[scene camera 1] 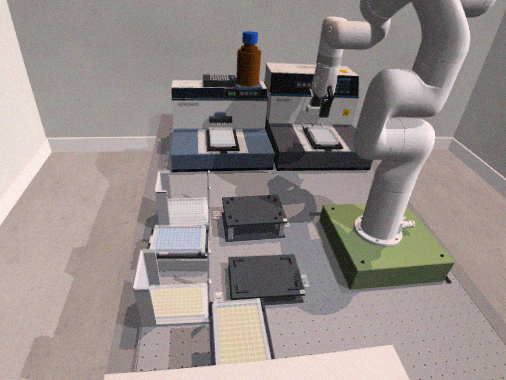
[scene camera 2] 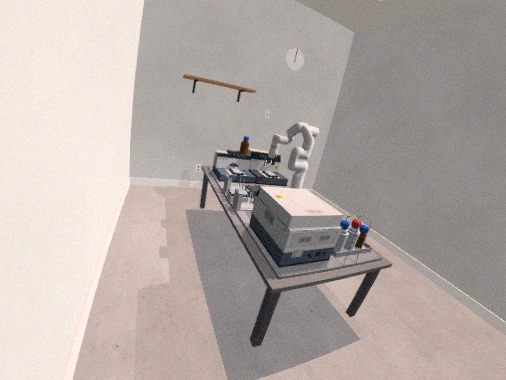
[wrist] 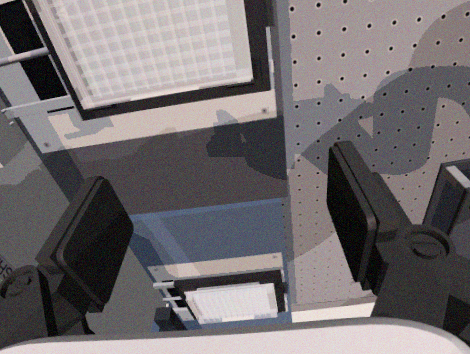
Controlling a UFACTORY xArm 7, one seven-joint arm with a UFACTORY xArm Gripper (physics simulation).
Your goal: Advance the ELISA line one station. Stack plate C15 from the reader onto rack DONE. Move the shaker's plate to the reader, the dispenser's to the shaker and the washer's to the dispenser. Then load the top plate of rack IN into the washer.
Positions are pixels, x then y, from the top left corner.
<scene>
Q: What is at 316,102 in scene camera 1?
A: My gripper.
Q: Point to a washer tray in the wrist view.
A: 256,28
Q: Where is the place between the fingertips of my gripper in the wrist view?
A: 220,188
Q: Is my gripper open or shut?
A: Open.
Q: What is my gripper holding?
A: Nothing.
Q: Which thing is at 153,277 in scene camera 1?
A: A plate rack.
</scene>
